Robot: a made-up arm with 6 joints. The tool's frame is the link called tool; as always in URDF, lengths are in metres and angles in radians. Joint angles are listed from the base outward.
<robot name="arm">
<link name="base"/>
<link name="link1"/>
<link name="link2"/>
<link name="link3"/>
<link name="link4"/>
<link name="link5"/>
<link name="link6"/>
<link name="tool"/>
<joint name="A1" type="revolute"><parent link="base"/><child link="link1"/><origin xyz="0.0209 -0.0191 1.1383" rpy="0 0 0"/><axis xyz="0 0 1"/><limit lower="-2.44" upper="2.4"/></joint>
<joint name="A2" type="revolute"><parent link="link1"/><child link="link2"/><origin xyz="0.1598 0.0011 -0.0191" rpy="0 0 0"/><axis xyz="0 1 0"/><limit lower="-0.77" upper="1.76"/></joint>
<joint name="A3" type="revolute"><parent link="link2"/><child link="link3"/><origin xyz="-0.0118 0.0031 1.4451" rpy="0 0 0"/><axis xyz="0 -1 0"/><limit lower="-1.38" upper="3.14"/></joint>
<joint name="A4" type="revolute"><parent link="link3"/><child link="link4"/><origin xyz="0.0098 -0.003 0.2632" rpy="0 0 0"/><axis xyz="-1 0 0"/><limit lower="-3.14" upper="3.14"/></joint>
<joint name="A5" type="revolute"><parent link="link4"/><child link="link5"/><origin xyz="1.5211 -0.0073 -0.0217" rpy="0 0 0"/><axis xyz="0 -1 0"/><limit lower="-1.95" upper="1.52"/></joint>
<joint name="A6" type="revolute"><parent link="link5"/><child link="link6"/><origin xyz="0.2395 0.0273 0.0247" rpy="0 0 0"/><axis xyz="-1 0 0"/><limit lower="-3.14" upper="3.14"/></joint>
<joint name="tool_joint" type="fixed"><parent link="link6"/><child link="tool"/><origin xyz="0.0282 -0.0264 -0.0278" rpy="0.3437 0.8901 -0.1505"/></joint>
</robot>
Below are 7 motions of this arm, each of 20 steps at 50 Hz.
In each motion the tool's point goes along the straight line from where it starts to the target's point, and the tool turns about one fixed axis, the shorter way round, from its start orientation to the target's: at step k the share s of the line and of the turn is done. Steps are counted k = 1, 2, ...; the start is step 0. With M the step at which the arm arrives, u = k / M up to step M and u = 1 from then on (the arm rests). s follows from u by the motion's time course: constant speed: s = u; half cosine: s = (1 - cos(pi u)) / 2; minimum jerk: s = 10 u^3 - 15 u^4 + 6 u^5.
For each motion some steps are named. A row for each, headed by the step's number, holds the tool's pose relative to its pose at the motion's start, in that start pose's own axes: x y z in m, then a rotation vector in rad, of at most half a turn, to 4 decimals.
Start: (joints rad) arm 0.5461 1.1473 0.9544 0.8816 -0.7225 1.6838
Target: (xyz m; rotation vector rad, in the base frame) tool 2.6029 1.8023 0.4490 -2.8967 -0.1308 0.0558
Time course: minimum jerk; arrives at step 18
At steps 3, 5, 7, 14, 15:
3: -0.0218 0.0174 0.0300 -0.0142 -0.0161 -0.0063
5: -0.0829 0.0662 0.1139 -0.0540 -0.0611 -0.0240
7: -0.1834 0.1464 0.2519 -0.1193 -0.1352 -0.0531
14: -0.5676 0.4531 0.7795 -0.3693 -0.4183 -0.1645
15: -0.5927 0.4732 0.8140 -0.3857 -0.4369 -0.1718

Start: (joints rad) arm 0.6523 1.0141 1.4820 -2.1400 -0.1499 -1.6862
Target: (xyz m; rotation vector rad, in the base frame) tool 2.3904 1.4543 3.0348 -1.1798 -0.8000 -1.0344
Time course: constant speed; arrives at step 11
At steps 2, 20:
2: 0.0209 0.0168 -0.0472 -0.0024 0.0147 -0.0084
20: 0.1147 0.0923 -0.2594 -0.0134 0.0810 -0.0460

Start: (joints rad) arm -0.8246 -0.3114 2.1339 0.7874 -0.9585 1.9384
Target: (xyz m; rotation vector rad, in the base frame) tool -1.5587 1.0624 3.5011 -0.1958 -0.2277 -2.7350
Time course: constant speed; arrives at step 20
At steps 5, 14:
5: 0.0776 0.0180 -0.0212 0.0360 0.0200 0.0992
14: 0.2173 0.0504 -0.0594 0.1008 0.0561 0.2777

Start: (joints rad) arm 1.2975 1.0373 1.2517 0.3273 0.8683 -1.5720
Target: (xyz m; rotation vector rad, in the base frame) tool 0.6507 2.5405 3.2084 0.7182 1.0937 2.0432
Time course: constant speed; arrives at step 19
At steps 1, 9, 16, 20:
1: -0.0015 0.0346 0.0054 0.0033 -0.0052 -0.0095
9: -0.0131 0.3111 0.0485 0.0297 -0.0467 -0.0858
16: -0.0233 0.5530 0.0862 0.0527 -0.0829 -0.1525
20: -0.0277 0.6567 0.1023 0.0626 -0.0985 -0.1811

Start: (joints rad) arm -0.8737 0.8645 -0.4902 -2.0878 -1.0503 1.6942
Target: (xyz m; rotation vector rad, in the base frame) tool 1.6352 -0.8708 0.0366 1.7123 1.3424 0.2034
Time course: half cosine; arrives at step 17
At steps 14, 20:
14: 0.6603 -0.0762 -0.0309 0.0311 0.1249 0.1303
20: 0.7137 -0.0823 -0.0333 0.0336 0.1350 0.1409

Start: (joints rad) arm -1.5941 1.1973 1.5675 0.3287 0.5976 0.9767
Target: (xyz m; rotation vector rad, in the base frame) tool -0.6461 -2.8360 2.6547 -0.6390 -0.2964 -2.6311
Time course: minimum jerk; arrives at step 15
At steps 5, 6, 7, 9, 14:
5: 0.0675 -0.0952 -0.0707 0.0460 0.0129 -0.0537
6: 0.1021 -0.1440 -0.1069 0.0696 0.0195 -0.0812
7: 0.1407 -0.1986 -0.1474 0.0959 0.0269 -0.1120
9: 0.2194 -0.3097 -0.2299 0.1496 0.0419 -0.1747
14: 0.3206 -0.4525 -0.3359 0.2186 0.0612 -0.2552

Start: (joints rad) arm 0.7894 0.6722 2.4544 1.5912 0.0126 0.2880
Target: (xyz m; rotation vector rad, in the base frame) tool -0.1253 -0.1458 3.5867 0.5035 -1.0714 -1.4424
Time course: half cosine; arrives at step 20
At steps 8, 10, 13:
8: 0.0161 -0.2419 0.0069 0.0308 -0.0438 -0.1620
10: 0.0233 -0.3501 0.0100 0.0446 -0.0635 -0.2345
13: 0.0339 -0.5091 0.0146 0.0649 -0.0923 -0.3410

